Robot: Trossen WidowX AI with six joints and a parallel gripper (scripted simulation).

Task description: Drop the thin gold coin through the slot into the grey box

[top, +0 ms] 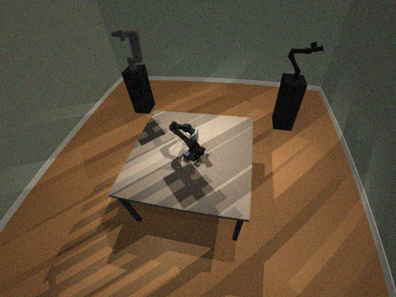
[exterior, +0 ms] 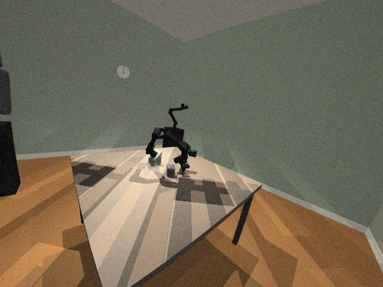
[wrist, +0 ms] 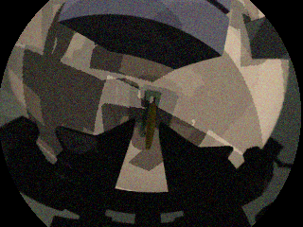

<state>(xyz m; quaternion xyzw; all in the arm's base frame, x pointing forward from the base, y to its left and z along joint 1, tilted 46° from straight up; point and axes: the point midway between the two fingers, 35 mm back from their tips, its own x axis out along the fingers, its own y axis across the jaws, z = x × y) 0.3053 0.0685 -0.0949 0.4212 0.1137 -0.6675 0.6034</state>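
My gripper tip is 10 mm below the gold coin.
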